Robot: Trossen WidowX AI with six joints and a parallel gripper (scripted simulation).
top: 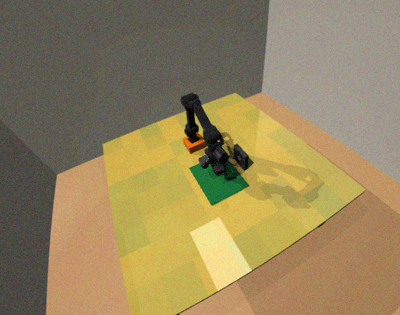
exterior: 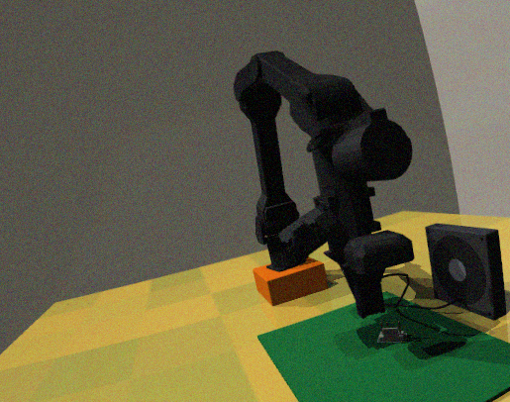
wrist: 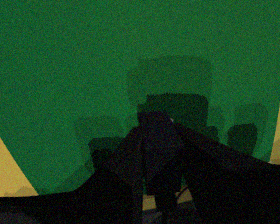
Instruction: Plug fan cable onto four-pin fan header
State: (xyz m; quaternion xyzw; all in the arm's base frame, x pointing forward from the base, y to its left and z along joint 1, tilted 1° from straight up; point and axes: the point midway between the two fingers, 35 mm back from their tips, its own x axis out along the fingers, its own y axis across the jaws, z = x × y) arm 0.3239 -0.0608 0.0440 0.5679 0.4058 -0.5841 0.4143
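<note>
The pale header lies 60 mm below my gripper tip and 40 mm to the left of it. The rest, counted from my gripper tip: green board (80 mm below, 10 mm ahead); black plug (10 mm to the left, 10 mm above); black fan (170 mm to the left, 20 mm ahead, 10 mm below).
</note>
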